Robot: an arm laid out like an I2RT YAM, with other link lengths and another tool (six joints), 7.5 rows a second.
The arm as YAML. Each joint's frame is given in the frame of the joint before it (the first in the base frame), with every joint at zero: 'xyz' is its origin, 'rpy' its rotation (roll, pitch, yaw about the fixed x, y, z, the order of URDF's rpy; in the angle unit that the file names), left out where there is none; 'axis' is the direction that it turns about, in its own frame. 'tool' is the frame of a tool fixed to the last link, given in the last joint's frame.
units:
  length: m
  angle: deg
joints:
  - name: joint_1
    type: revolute
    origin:
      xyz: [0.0, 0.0, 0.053]
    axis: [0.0, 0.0, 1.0]
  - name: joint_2
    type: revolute
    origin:
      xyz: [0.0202, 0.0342, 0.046]
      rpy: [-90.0, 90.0, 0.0]
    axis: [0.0, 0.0, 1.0]
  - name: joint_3
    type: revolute
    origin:
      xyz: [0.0, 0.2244, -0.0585]
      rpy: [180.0, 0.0, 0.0]
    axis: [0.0, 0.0, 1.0]
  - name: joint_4
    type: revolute
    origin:
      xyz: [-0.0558, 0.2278, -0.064]
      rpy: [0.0, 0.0, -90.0]
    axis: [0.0, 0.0, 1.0]
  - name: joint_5
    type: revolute
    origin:
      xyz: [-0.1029, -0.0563, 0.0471]
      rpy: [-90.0, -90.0, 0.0]
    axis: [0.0, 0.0, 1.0]
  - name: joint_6
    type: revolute
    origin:
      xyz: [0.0, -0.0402, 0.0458]
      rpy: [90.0, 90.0, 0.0]
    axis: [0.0, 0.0, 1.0]
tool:
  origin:
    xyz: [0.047, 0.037, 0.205]
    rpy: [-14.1, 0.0, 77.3]
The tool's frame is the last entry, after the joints.
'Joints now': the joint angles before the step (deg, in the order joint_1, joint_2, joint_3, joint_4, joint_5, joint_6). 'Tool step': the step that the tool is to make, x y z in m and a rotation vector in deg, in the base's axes. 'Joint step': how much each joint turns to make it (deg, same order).
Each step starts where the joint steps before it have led.
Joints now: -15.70, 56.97, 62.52, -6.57, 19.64, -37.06
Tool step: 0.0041, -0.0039, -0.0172, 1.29, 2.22, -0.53
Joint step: 0.02, 0.72, 0.00, -2.01, 0.52, 0.71
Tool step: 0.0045, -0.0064, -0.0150, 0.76, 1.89, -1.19
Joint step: 0.01, 1.40, 0.00, -0.75, 1.18, 0.34
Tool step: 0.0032, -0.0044, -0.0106, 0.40, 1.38, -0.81
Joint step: -0.02, 1.05, -0.01, -0.42, 0.78, 0.11
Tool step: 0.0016, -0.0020, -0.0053, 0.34, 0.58, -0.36
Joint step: 0.01, 0.53, 0.00, -0.21, 0.35, 0.24
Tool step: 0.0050, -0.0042, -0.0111, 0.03, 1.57, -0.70
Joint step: -0.01, 1.47, -0.01, 0.08, 0.74, -0.31
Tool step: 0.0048, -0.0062, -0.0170, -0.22, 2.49, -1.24
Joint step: 0.01, 1.74, -0.40, 0.09, 1.39, -0.70
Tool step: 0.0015, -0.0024, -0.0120, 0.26, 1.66, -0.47
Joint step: -0.01, 0.62, -0.33, -0.67, 0.49, -0.11
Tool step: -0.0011, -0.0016, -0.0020, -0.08, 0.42, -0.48
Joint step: 0.01, 0.07, -0.01, -0.27, 0.52, -0.08
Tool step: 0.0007, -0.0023, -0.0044, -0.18, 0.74, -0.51
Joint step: -0.01, 0.53, -0.06, 0.04, 0.58, -0.27
